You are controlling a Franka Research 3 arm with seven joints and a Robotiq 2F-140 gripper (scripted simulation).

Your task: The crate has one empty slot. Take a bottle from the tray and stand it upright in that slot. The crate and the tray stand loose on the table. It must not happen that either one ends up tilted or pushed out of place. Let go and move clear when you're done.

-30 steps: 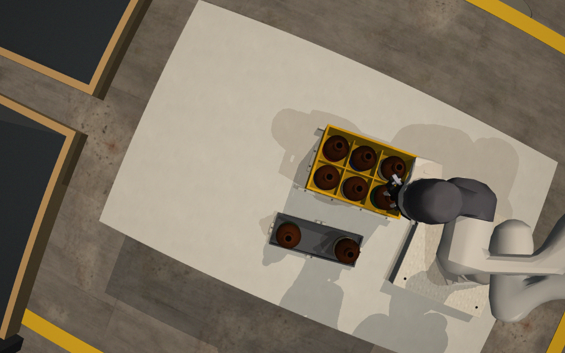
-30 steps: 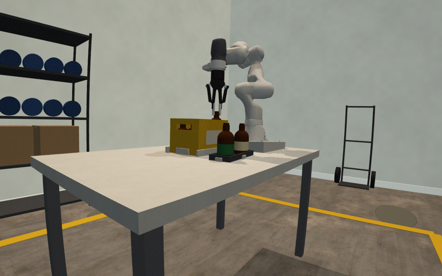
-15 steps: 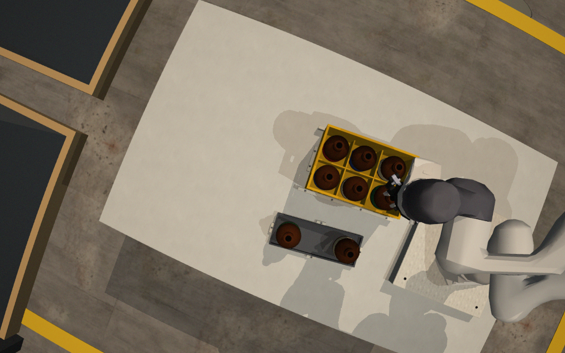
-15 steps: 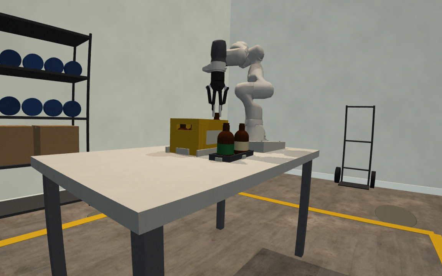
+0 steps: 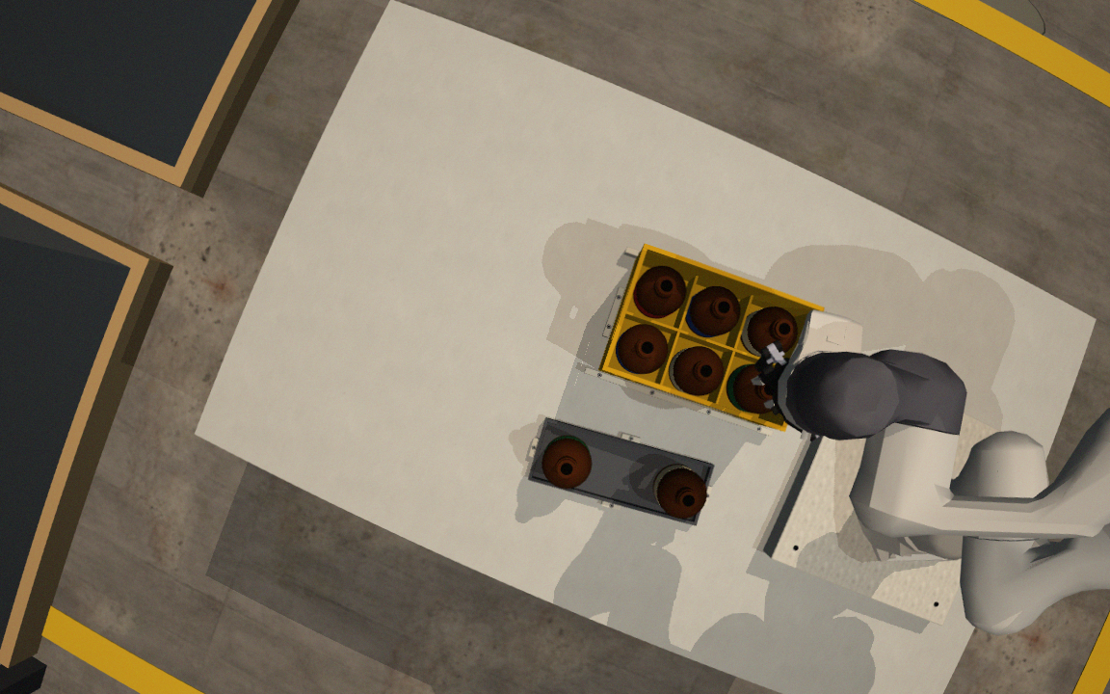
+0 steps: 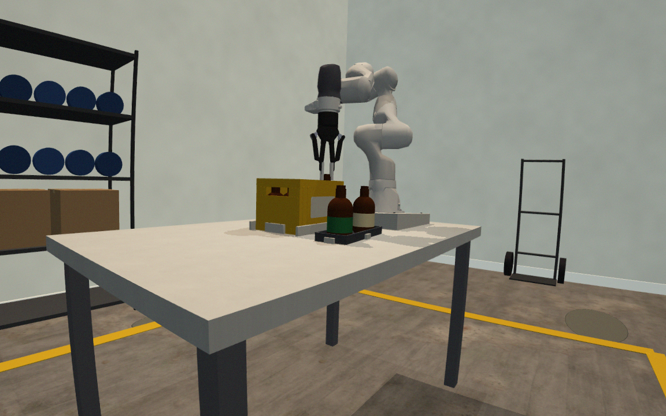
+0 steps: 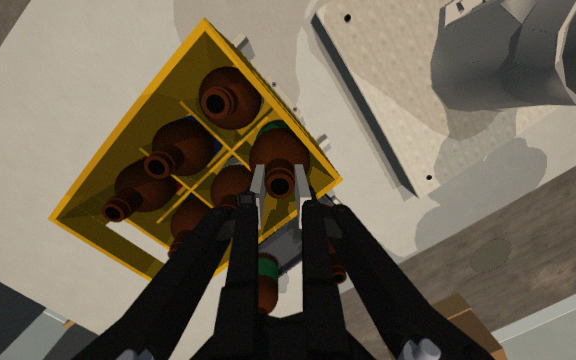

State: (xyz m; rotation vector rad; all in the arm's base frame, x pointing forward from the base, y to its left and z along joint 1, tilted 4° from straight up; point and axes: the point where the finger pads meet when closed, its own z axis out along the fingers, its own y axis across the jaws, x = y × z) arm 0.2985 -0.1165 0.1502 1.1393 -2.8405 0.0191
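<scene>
Right now the yellow crate is 90 mm ahead of my hand, 50 mm to the right of it and 130 mm below it. From my hand the other things lie so: dark tray 150 mm ahead, 180 mm to the left, 200 mm below.
</scene>
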